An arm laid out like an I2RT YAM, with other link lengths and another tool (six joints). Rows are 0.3 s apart.
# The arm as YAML. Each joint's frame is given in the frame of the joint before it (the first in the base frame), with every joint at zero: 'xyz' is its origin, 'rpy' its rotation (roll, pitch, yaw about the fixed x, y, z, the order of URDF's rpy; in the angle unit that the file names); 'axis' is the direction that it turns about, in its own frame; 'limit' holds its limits. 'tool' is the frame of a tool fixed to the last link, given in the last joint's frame.
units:
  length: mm
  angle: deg
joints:
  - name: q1
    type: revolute
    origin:
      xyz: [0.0, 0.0, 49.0]
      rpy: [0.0, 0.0, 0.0]
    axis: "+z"
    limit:
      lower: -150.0
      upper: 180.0
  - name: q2
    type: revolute
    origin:
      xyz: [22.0, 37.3, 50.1]
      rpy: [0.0, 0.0, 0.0]
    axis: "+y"
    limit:
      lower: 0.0
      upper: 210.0
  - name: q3
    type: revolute
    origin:
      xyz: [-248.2, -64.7, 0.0]
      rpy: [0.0, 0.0, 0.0]
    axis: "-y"
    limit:
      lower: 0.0
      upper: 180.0
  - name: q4
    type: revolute
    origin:
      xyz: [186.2, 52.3, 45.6]
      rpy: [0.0, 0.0, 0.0]
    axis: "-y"
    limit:
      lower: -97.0
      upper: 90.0
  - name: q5
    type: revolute
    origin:
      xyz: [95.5, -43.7, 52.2]
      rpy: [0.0, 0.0, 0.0]
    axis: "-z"
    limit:
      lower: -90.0
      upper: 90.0
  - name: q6
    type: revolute
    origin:
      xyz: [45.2, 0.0, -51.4]
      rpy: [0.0, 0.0, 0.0]
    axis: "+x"
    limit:
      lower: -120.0
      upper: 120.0
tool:
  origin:
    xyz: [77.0, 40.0, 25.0]
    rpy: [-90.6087, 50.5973, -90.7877]
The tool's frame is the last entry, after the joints.
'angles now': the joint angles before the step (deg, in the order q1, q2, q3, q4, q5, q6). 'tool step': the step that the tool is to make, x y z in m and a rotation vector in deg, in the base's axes. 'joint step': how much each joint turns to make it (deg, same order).
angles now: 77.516 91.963 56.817 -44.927 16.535 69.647
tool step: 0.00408 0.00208 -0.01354 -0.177 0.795 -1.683
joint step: -0.744 2.600 -1.225 3.170 -0.569 1.092
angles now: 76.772 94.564 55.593 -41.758 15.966 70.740
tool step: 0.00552 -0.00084 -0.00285 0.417 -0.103 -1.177
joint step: -1.048 0.437 -0.654 1.484 0.022 0.132
